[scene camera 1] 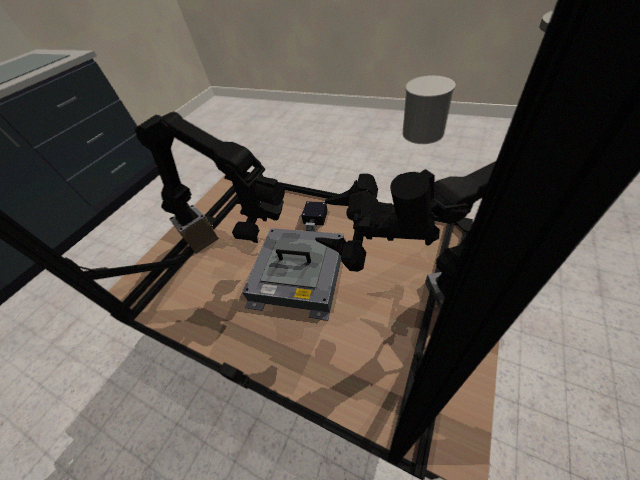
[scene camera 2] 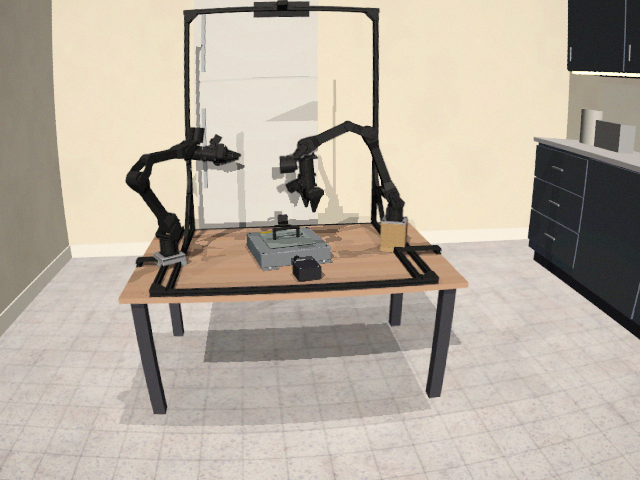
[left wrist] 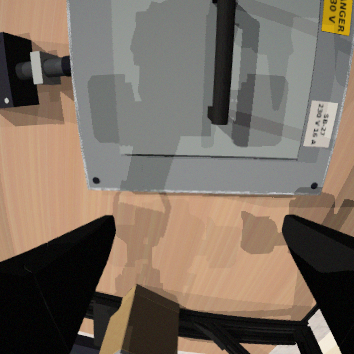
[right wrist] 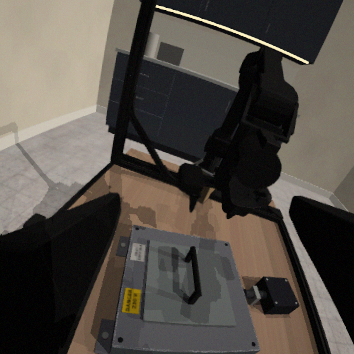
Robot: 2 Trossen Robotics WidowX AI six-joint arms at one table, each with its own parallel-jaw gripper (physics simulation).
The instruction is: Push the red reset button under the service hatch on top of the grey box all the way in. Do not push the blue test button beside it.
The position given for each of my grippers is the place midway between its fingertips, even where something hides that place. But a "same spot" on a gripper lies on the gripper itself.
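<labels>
Left gripper of mine: my left gripper is visible in scene camera 1 (260, 231) and in the left wrist view (199, 223), as well as in scene camera 2 and the right wrist view. On my left gripper, (scene camera 2: 300, 194) and (right wrist: 193, 197) are the same spot.
</labels>
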